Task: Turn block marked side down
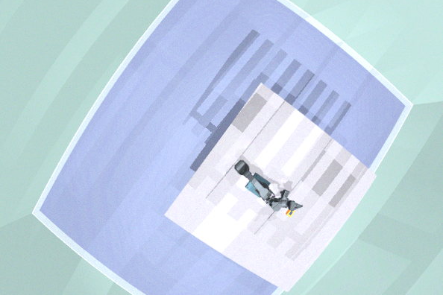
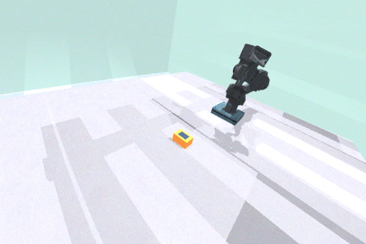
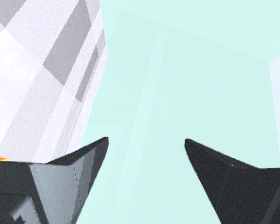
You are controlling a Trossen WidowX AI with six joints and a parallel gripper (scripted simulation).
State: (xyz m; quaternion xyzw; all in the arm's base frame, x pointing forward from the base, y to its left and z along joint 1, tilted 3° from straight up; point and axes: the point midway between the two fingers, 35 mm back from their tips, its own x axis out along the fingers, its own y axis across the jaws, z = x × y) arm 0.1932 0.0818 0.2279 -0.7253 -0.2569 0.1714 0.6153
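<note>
The orange block lies 140 mm ahead of my gripper tip, 100 mm to the right of it and 240 mm below it.
</note>
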